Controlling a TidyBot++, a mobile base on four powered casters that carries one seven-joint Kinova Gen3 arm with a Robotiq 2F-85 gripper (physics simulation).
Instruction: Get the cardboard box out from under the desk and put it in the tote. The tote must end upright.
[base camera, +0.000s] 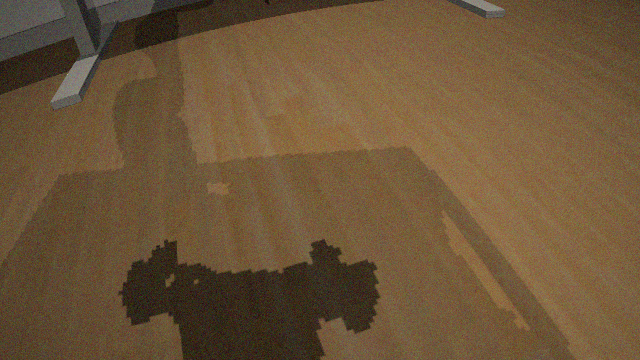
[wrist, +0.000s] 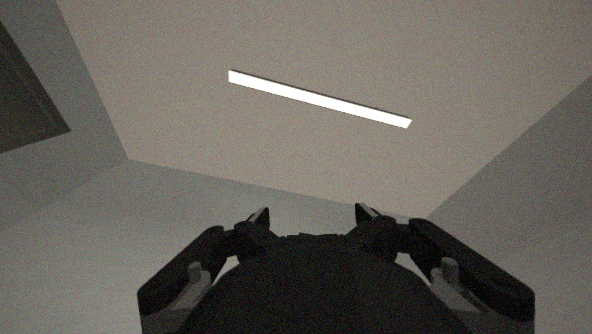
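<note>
My gripper is open, its two fingertips well apart with wall showing between them in the wrist view. It points up toward the upper wall and ceiling. Part of the desk shows at the top left of the base camera view: a grey leg, its light foot on the floor and a grey panel behind. A second light foot shows at the top right. The cardboard box and the tote do not show in either view.
The wooden floor carries the robot's shadow in the lower part of the base camera view. A dark shadow band lies by the desk. In the wrist view are a ceiling lamp, pale walls and a dark panel at the left.
</note>
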